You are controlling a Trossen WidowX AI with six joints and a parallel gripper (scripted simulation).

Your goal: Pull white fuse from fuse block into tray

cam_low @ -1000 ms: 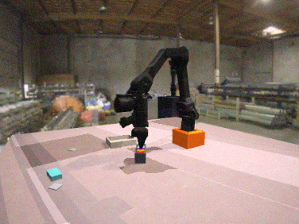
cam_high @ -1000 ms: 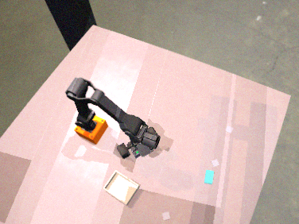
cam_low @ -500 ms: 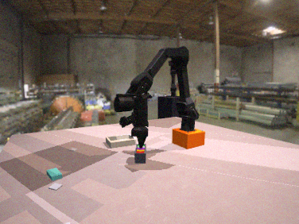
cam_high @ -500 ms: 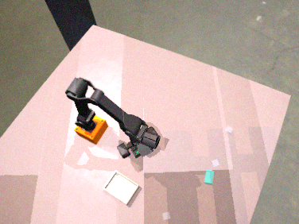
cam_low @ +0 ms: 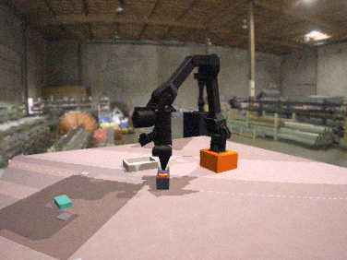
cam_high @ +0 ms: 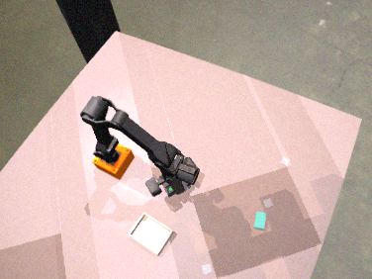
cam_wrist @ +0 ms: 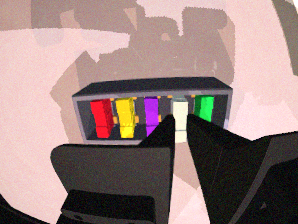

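My gripper tip is now 2 cm to the right of the purple fuse, 2 cm above it and 1 cm short of it. Round my gripper tip: white fuse: 1 cm below; green fuse: 2 cm to the right, 2 cm below, 1 cm behind; yellow fuse: 3 cm to the left, 2 cm below, 2 cm ahead.
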